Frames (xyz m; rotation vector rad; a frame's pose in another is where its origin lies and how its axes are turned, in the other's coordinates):
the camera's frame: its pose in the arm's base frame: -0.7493 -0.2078 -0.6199 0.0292 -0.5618 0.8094
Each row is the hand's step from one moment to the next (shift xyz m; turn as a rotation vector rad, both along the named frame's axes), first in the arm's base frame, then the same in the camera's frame.
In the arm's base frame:
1: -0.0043 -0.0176 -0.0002 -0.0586 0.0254 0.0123
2: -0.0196 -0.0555 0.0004 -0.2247 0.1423 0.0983
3: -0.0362 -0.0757 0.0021 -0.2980 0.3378 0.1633
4: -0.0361 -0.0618 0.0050 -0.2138 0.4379 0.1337
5: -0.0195 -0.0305 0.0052 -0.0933 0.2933 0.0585
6: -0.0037 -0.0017 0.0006 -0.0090 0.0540 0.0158
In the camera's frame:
1: -0.0144 -0.0093 0.0059 -0.0092 0.0560 0.0318
2: -0.0482 -0.0252 0.0224 0.0199 0.2366 0.1550
3: -0.0702 -0.0282 0.0363 0.1434 0.4118 0.1987
4: -0.0594 -0.0191 0.0355 0.2433 0.4288 0.1109
5: -0.0289 -0.0087 0.0206 0.1754 0.2584 0.0246
6: -0.0029 0.0013 0.0026 0.0393 0.0410 0.0050

